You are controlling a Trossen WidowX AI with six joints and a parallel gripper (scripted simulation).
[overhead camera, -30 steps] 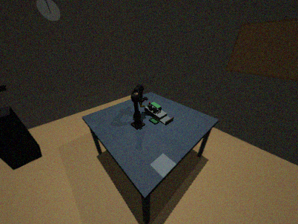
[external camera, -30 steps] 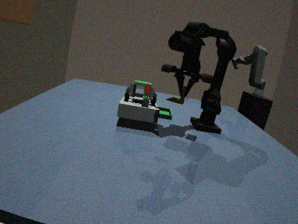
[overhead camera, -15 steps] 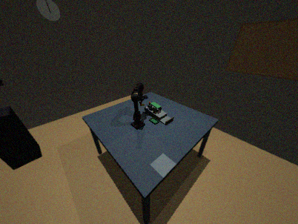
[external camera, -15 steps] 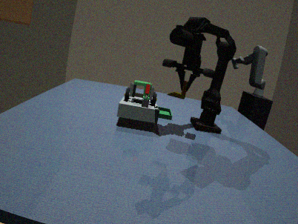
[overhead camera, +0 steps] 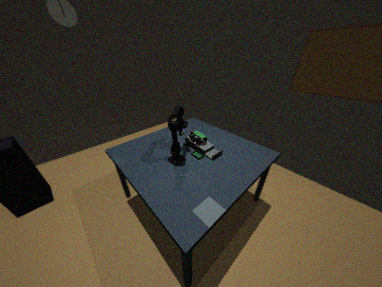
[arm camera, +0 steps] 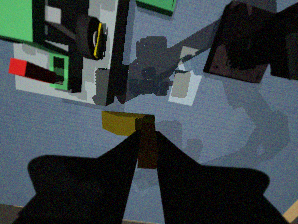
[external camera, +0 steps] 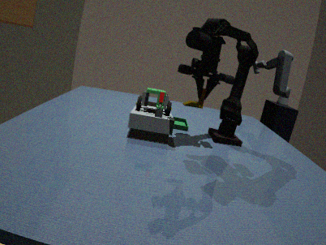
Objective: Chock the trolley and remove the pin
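The yellow chock lies 2 cm ahead of my gripper tip and 1 cm below it. Also, from my gripper tip: grey ramp 15 cm ahead, 14 cm to the right, 13 cm below; red-headed stop pin 13 cm ahead, 5 cm below, 3 cm to the right; green-topped trolley 15 cm ahead, 13 cm to the right, 6 cm below.
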